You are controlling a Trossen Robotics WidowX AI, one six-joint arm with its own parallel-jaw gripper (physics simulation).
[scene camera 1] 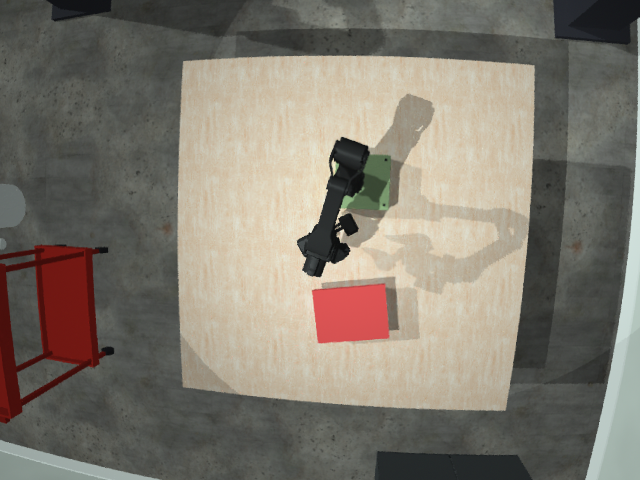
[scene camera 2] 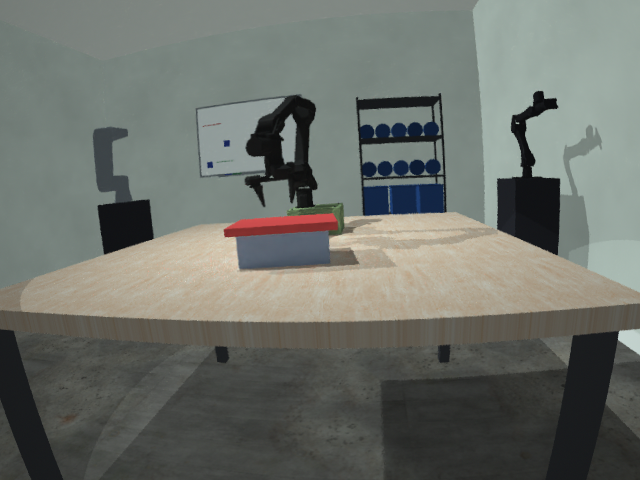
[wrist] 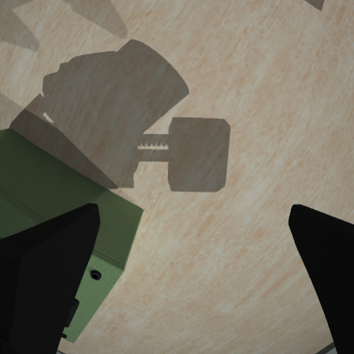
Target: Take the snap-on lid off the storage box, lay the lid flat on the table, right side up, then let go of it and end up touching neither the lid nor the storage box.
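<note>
The red lid [scene camera 1: 351, 313] [scene camera 2: 281, 225] lies on top of the blue-grey storage box [scene camera 2: 283, 250] and overhangs its sides. The box stands upright on the table [scene camera 1: 232, 155] [scene camera 2: 439, 289] [wrist: 275, 150]; in scene camera 1 the lid hides it. My gripper [scene camera 2: 278, 203] [wrist: 198, 215] is wide open and empty, its fingers pointing down. It is above the table, beyond the box in scene camera 2, and apart from both lid and box. In scene camera 1 the arm hides the fingertips. Lid and box do not show in the wrist view.
The arm's green base [scene camera 1: 381, 170] [scene camera 2: 330, 211] [wrist: 95, 295] stands on the table behind the box, close to the left finger in the wrist view. Off the table are a red frame [scene camera 1: 67, 304], a shelf rack [scene camera 2: 442, 155] and a black pedestal [scene camera 2: 527, 217] with another arm.
</note>
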